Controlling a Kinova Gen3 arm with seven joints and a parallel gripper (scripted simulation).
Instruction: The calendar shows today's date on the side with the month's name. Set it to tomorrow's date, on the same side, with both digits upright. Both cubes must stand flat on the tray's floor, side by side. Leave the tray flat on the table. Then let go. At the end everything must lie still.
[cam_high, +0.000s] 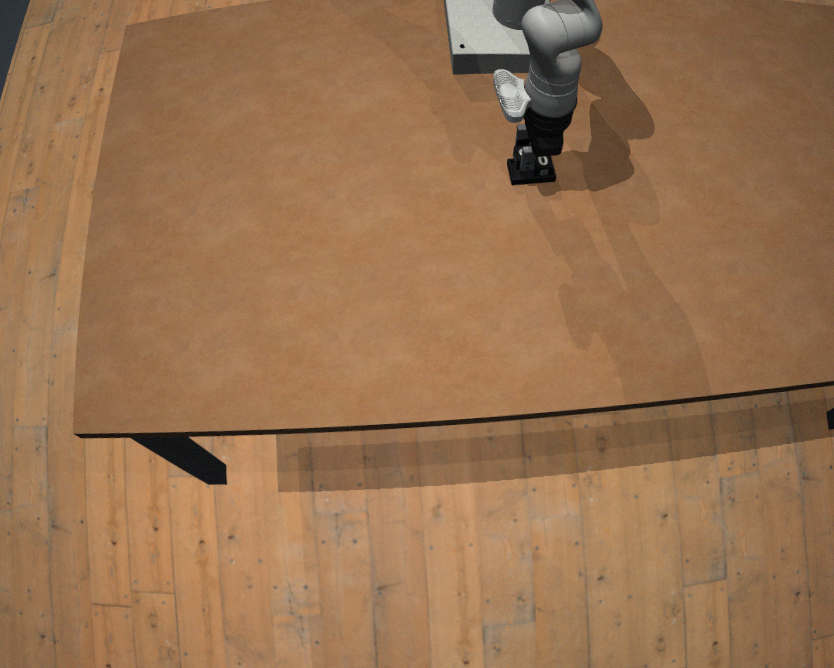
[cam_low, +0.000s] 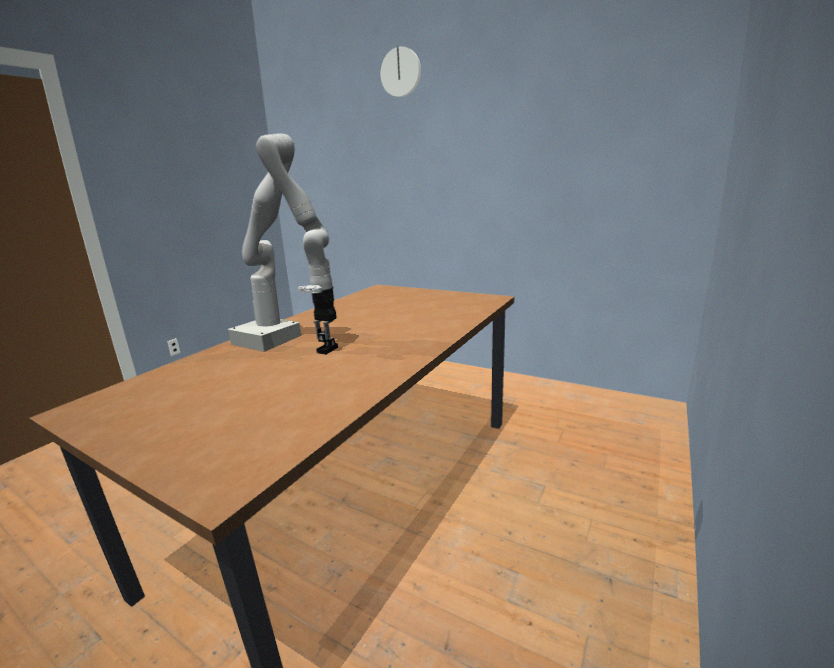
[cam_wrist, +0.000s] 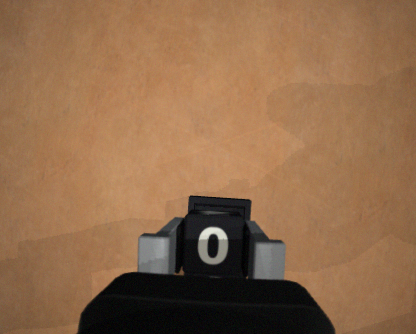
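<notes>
Right now the black tray is 10 mm behind my hand, 20 mm to the left of it and 60 mm below it.
</notes>
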